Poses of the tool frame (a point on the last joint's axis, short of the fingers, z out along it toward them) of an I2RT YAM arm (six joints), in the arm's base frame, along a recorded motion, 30 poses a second.
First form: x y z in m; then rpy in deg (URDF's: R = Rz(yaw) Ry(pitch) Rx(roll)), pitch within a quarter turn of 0, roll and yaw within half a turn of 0.
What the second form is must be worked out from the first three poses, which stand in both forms.
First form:
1: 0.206 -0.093 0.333 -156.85 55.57 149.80
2: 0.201 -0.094 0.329 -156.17 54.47 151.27
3: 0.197 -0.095 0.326 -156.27 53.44 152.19
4: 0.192 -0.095 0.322 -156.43 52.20 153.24
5: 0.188 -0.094 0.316 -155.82 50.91 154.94
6: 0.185 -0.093 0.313 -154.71 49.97 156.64
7: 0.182 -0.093 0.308 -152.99 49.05 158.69
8: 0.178 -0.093 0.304 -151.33 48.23 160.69
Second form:
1: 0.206 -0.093 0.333 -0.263 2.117 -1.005
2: 0.201 -0.094 0.329 -0.281 2.131 -0.999
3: 0.197 -0.095 0.326 -0.290 2.148 -0.986
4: 0.192 -0.095 0.322 -0.301 2.167 -0.972
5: 0.188 -0.094 0.316 -0.321 2.184 -0.962
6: 0.185 -0.093 0.313 -0.345 2.191 -0.961
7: 0.182 -0.093 0.308 -0.375 2.194 -0.966
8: 0.178 -0.093 0.304 -0.405 2.195 -0.970
